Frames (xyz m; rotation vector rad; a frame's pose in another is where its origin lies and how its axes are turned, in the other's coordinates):
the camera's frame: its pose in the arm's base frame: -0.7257 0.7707 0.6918 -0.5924 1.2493 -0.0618
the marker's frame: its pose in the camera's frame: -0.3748 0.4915 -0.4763 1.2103 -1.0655 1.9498
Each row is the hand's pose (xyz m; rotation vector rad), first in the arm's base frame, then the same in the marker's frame.
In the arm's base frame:
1: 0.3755 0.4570 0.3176 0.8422 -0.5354 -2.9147
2: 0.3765 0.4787 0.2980 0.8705 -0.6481 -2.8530
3: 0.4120 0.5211 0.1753 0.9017 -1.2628 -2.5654
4: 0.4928 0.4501 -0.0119 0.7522 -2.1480 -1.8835
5: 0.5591 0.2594 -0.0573 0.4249 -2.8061 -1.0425
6: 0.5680 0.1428 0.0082 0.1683 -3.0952 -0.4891
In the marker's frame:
1: 0.6228 -0.9197 1.6074 -0.3503 2.4258 1.2820
2: 0.6262 -0.9427 1.5896 -0.3008 2.5106 1.2152
3: 0.6139 -1.0752 1.5697 -0.0240 2.8120 0.7215
4: 0.5367 -1.2542 1.6625 0.5105 2.9585 -0.2473
5: 0.4516 -1.2733 1.8502 0.9452 2.6037 -1.2284
6: 0.4239 -1.1904 1.9518 1.0764 2.1823 -1.7347

